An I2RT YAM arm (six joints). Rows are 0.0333 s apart.
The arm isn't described. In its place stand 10 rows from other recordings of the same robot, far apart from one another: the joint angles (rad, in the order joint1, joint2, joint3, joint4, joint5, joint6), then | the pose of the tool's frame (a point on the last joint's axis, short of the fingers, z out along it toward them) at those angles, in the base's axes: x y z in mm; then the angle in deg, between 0 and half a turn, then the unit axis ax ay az.
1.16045 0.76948 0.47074 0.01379 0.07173 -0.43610 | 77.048 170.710 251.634 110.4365 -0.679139 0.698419 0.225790
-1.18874 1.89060 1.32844 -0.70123 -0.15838 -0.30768 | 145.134 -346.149 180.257 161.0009 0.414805 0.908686 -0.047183
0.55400 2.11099 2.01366 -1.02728 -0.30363 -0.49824 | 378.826 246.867 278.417 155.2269 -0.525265 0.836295 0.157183
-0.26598 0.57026 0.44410 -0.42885 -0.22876 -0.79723 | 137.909 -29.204 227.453 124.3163 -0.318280 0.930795 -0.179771
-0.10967 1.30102 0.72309 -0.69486 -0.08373 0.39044 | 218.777 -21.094 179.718 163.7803 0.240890 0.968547 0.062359
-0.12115 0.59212 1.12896 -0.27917 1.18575 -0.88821 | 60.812 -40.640 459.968 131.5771 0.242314 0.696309 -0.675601
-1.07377 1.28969 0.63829 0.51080 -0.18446 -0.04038 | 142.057 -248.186 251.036 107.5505 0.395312 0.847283 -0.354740
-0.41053 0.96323 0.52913 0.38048 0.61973 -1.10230 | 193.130 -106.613 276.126 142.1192 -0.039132 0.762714 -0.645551
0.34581 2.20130 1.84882 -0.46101 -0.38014 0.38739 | 465.770 181.852 220.675 147.9606 -0.052912 0.950599 0.305877
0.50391 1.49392 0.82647 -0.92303 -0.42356 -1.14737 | 191.887 122.514 165.761 173.4262 -0.718305 0.665520 0.202781
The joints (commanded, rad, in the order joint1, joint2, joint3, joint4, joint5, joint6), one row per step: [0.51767, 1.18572, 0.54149, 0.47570, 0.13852, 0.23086]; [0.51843, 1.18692, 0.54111, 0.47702, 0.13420, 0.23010]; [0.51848, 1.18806, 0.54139, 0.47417, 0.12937, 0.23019]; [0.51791, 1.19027, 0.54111, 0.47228, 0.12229, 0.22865]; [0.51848, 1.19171, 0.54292, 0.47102, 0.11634, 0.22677]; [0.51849, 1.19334, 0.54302, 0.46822, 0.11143, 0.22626]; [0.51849, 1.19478, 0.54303, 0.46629, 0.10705, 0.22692]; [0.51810, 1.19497, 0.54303, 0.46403, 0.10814, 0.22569]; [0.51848, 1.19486, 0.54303, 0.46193, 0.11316, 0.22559]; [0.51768, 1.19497, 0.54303, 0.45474, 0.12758, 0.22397]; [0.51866, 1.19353, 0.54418, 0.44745, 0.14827, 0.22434]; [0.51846, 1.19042, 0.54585, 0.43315, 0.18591, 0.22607]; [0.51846, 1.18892, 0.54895, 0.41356, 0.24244, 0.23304]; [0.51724, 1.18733, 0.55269, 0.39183, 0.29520, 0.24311]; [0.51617, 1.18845, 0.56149, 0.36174, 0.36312, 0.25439]
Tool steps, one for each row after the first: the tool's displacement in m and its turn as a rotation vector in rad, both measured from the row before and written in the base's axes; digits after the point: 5 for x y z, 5 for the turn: [-0.00004, 0.00038, -0.00028, -0.00019, 0.00031, 0.00515]; [0.00004, 0.00023, -0.00049, -0.00104, 0.00366, 0.00479]; [0.00016, 0.00021, -0.00084, -0.00250, 0.00384, 0.00667]; [0.00017, 0.00051, 0.00013, -0.00124, 0.00058, 0.00676]; [0.00007, 0.00024, -0.00066, -0.00184, 0.00400, 0.00493]; [0.00006, 0.00021, -0.00056, -0.00037, 0.00357, 0.00419]; [0.00005, -0.00014, -0.00029, -0.00250, 0.00155, -0.00123]; [-0.00003, -0.00010, -0.00020, -0.00189, 0.00122, -0.00453]; [0.00018, -0.00072, -0.00079, -0.00749, 0.00436, -0.01464]; [-0.00002, -0.00055, -0.00002, -0.00555, 0.00219, -0.01937]; [0.00006, -0.00155, -0.00017, -0.00983, 0.00502, -0.03739]; [0.00038, -0.00205, -0.00058, -0.01158, 0.00894, -0.05666]; [0.00038, -0.00223, -0.00053, -0.00924, 0.01053, -0.05479]; [0.00095, -0.00241, -0.00024, -0.01512, 0.01298, -0.06949]
